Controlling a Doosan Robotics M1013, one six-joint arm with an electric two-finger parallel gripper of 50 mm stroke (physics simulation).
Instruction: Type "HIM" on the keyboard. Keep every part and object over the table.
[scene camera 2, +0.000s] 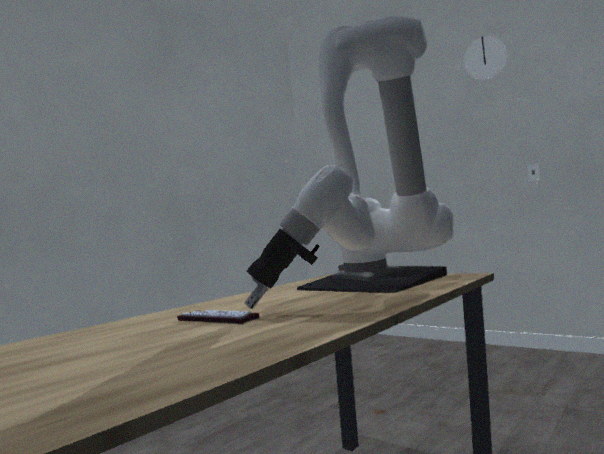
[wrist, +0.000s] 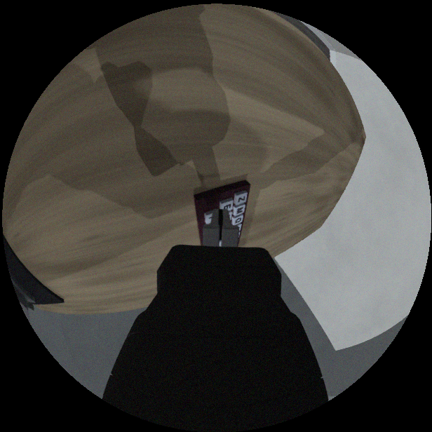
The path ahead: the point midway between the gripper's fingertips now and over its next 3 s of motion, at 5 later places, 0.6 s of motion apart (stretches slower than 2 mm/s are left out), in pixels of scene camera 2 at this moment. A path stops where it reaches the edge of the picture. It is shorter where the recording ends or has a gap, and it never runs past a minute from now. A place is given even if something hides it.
My gripper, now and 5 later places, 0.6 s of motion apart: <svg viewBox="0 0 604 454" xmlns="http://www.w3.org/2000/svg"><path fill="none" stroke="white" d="M248 306L248 307L248 310L248 311L247 306L223 305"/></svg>
